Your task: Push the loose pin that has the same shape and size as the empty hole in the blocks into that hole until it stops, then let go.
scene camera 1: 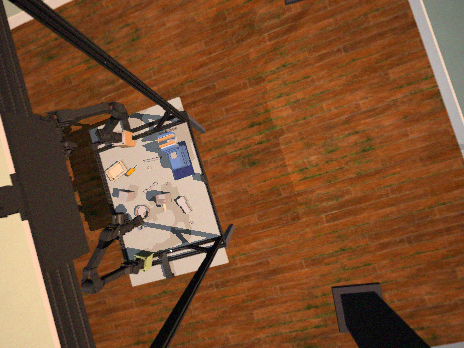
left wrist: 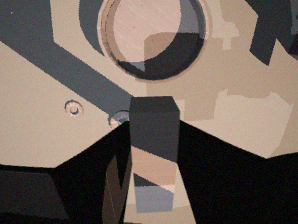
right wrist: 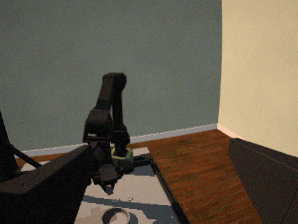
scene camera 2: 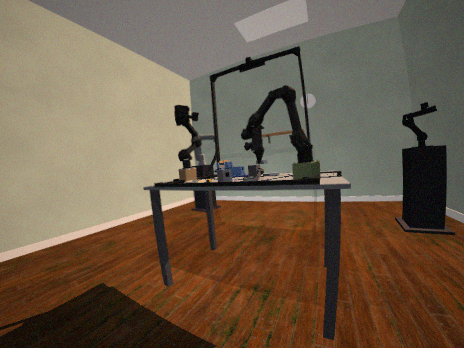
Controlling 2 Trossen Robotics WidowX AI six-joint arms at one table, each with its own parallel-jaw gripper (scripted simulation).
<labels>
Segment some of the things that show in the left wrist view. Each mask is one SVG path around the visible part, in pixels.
My left gripper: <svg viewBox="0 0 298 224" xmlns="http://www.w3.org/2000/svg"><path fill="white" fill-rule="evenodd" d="M129 121L124 121L117 128L114 128L113 131L110 131L108 135L101 137L96 143L86 148L85 151L78 153L78 155L65 161L65 163L57 165L56 168L0 165L0 224L124 224L126 198L128 198L130 173L132 173L133 165ZM180 120L177 165L178 169L180 169L186 194L188 194L190 206L192 206L196 224L298 224L298 152L286 153L286 155L265 159L265 157L254 155L254 153L247 152L245 149L235 147L235 145L226 143L226 141L220 140L218 137Z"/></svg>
A grey square pin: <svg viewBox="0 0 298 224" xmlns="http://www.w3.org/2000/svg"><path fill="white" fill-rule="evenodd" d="M130 97L130 147L132 147L134 196L136 196L137 213L172 212L174 184L176 184L178 135L180 135L180 109L178 109L176 101L174 101L172 96Z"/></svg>
</labels>
